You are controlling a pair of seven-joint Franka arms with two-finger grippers.
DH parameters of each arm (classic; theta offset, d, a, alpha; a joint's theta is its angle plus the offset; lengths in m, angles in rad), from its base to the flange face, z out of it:
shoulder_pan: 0 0.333 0 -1.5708
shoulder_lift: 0 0 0 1.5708
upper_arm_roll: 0 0.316 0.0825 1.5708
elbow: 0 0 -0.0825 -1.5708
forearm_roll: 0 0.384 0 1.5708
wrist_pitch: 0 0 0.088 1.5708
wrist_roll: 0 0.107 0 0
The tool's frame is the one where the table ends.
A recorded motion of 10 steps. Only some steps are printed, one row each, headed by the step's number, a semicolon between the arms.
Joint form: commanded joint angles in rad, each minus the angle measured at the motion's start. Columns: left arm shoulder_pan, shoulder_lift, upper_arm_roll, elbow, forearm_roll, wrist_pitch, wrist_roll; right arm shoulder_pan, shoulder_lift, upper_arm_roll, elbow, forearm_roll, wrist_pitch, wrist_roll.
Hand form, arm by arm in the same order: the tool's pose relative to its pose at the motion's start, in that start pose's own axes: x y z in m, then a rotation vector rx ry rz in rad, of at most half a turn. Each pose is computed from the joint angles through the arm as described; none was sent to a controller.
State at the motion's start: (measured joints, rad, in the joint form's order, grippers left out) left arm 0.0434 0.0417 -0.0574 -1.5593 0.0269 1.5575 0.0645; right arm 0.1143 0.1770 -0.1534 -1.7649 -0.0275 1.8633 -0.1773
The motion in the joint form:
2: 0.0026 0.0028 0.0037 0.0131 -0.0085 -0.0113 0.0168; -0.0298 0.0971 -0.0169 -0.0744 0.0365 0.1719 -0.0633
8: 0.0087 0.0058 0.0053 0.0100 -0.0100 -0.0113 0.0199; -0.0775 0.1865 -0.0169 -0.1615 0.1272 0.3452 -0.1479
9: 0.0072 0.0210 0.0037 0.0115 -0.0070 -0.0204 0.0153; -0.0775 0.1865 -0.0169 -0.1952 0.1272 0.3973 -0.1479
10: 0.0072 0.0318 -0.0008 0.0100 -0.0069 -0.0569 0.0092; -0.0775 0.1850 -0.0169 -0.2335 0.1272 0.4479 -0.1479
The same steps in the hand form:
2: -0.0003 -0.0027 -0.0035 -0.0088 -0.0005 0.0104; 0.0133 0.0237 0.0790 0.0182 0.0040 -0.0072
8: 0.0002 -0.0069 -0.0003 -0.0113 -0.0066 0.0060; 0.0099 0.0466 0.1592 0.0773 0.0186 0.0076
9: 0.0038 -0.0058 0.0082 -0.0107 -0.0294 0.0048; 0.0060 0.0463 0.1695 0.0693 0.0354 0.0110
10: 0.0029 -0.0032 0.0178 -0.0147 -0.0779 0.0037; 0.0003 0.0454 0.1809 0.0628 0.0478 0.0144

